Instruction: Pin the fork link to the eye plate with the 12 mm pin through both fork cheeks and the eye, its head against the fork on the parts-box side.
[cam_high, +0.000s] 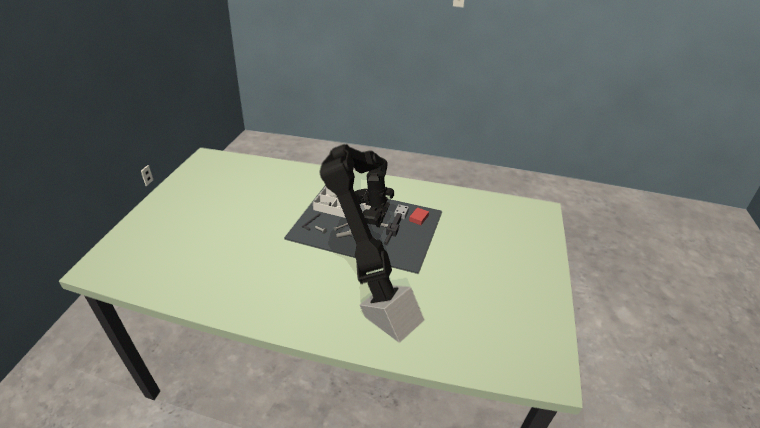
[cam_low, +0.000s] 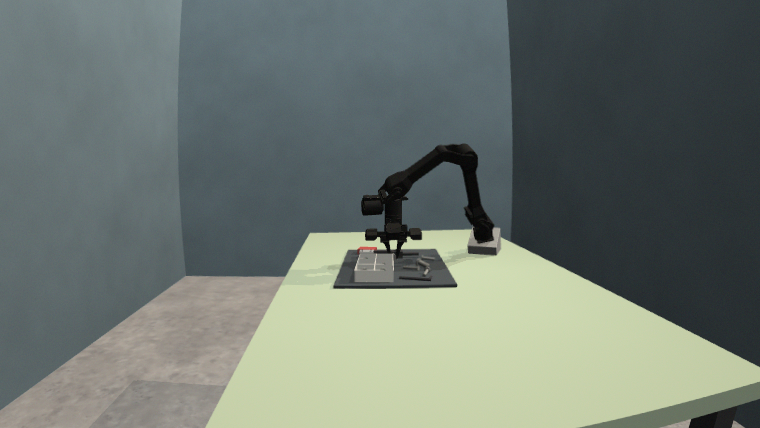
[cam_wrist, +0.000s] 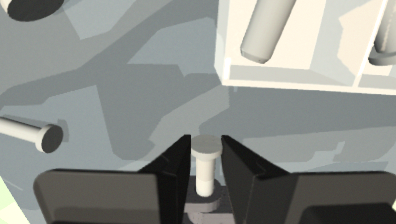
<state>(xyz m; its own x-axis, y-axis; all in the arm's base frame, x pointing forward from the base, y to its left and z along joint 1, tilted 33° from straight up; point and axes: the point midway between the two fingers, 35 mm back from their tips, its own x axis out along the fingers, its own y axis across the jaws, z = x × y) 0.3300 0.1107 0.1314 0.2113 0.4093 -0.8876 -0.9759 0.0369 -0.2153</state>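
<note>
My gripper is now 5 cm to the left of the eye plate, 3 cm above it and 2 cm short of it. Also, from my hand: red block: 11 cm to the right, 10 cm ahead, 3 cm below; then white parts box: 15 cm to the left, 5 cm ahead, 3 cm below; then mat: 5 cm below, 4 cm to the left.
</note>
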